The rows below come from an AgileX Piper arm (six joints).
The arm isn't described. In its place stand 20 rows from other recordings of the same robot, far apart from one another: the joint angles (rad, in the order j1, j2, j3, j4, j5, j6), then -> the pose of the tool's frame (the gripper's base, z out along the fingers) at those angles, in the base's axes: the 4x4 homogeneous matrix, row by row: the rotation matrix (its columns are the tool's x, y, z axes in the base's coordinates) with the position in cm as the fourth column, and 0 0 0 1 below.
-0.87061, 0.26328, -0.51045, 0.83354, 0.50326, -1.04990 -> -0.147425 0.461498 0.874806 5.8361; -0.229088 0.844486 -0.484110 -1.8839; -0.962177 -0.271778 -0.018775 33.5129; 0 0 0 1
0.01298, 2.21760, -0.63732, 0.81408, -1.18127, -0.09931 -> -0.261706 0.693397 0.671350 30.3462; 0.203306 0.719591 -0.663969 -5.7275; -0.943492 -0.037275 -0.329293 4.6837; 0 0 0 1
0.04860, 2.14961, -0.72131, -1.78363, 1.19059, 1.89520 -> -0.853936 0.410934 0.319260 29.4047; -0.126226 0.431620 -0.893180 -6.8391; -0.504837 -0.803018 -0.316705 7.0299; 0 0 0 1
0.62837, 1.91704, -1.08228, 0.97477, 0.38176, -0.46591 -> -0.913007 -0.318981 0.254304 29.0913; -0.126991 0.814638 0.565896 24.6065; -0.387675 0.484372 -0.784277 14.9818; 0 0 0 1
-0.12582, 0.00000, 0.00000, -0.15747, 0.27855, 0.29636 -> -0.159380 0.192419 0.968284 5.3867; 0.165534 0.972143 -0.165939 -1.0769; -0.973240 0.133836 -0.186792 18.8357; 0 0 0 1
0.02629, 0.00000, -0.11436, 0.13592, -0.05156, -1.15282 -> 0.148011 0.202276 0.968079 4.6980; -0.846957 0.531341 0.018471 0.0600; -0.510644 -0.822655 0.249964 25.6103; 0 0 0 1
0.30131, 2.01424, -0.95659, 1.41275, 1.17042, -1.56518 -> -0.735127 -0.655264 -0.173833 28.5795; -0.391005 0.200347 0.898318 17.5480; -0.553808 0.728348 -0.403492 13.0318; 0 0 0 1
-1.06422, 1.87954, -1.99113, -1.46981, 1.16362, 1.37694 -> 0.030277 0.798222 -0.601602 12.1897; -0.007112 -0.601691 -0.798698 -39.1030; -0.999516 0.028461 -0.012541 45.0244; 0 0 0 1
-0.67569, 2.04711, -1.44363, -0.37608, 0.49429, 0.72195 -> -0.339126 0.885213 0.318419 33.5407; 0.748595 0.458921 -0.478536 -28.9169; -0.569736 0.076083 -0.818299 17.7134; 0 0 0 1
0.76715, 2.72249, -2.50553, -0.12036, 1.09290, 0.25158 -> -0.792296 -0.519369 0.320191 40.7198; -0.494896 0.853980 0.160611 37.9124; -0.356853 -0.031210 -0.933639 10.7039; 0 0 0 1
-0.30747, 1.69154, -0.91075, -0.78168, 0.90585, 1.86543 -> 0.077961 0.995388 -0.055892 26.1040; 0.820245 -0.095908 -0.563915 -13.5822; -0.566675 -0.001882 -0.823939 18.0317; 0 0 0 1
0.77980, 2.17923, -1.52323, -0.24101, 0.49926, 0.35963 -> -0.708672 -0.560695 0.428257 33.4921; -0.495998 0.827608 0.262776 31.6567; -0.501766 -0.026193 -0.864607 13.7436; 0 0 0 1
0.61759, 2.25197, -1.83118, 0.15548, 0.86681, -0.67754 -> -0.303001 -0.925013 0.229221 38.9327; -0.879068 0.364174 0.307596 28.9705; -0.368007 -0.108299 -0.923495 17.2693; 0 0 0 1
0.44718, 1.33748, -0.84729, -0.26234, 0.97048, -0.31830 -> -0.613701 -0.738488 0.279295 21.6175; -0.783843 0.612291 -0.103390 8.2076; -0.094658 -0.282374 -0.954623 24.1695; 0 0 0 1
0.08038, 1.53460, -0.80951, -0.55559, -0.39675, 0.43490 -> -0.266420 -0.296663 0.917067 32.5573; -0.104971 0.954726 0.278350 4.4833; -0.958124 -0.022107 -0.285499 24.8974; 0 0 0 1
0.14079, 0.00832, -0.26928, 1.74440, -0.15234, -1.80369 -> 0.312396 0.019575 0.949750 3.3094; -0.012913 0.999783 -0.016358 -0.9047; -0.949864 -0.007154 0.312581 29.8623; 0 0 0 1
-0.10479, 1.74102, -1.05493, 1.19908, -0.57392, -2.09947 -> -0.663810 0.025476 0.747468 37.1746; -0.642365 0.492442 -0.587254 -8.5385; -0.383046 -0.869972 -0.310523 24.3326; 0 0 0 1
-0.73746, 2.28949, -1.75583, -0.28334, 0.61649, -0.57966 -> -0.965419 0.032816 0.258630 35.7107; -0.091305 0.886656 -0.453326 -34.4283; -0.244192 -0.461264 -0.852998 14.4069; 0 0 0 1
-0.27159, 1.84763, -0.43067, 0.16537, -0.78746, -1.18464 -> -0.559905 -0.265707 0.784797 25.9785; -0.747160 0.571321 -0.339623 -8.3361; -0.358131 -0.776525 -0.518412 9.8667; 0 0 0 1
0.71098, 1.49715, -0.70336, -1.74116, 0.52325, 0.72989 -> 0.004883 -0.506463 0.862248 24.7226; -0.984594 0.148279 0.092671 15.3776; -0.174787 -0.849417 -0.497937 21.6089; 0 0 0 1
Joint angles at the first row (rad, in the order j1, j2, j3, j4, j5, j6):
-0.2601 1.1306 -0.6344 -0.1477 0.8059 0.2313
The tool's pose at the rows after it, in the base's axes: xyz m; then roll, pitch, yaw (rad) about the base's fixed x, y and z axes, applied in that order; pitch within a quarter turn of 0, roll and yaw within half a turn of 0:
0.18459 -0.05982 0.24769 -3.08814 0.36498 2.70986
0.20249 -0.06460 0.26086 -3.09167 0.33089 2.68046
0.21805 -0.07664 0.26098 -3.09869 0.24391 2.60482
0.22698 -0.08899 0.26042 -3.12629 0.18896 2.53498
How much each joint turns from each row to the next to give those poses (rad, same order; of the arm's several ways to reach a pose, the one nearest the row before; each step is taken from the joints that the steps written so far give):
0.0000 0.0166 -0.0821 0.0000 0.0753 0.0243
0.0000 0.0703 -0.1081 0.0079 0.0733 0.0168
-0.0391 0.0953 -0.0863 0.0248 0.0771 0.0184
-0.0511 0.0608 -0.0568 0.0440 0.0424 -0.0048

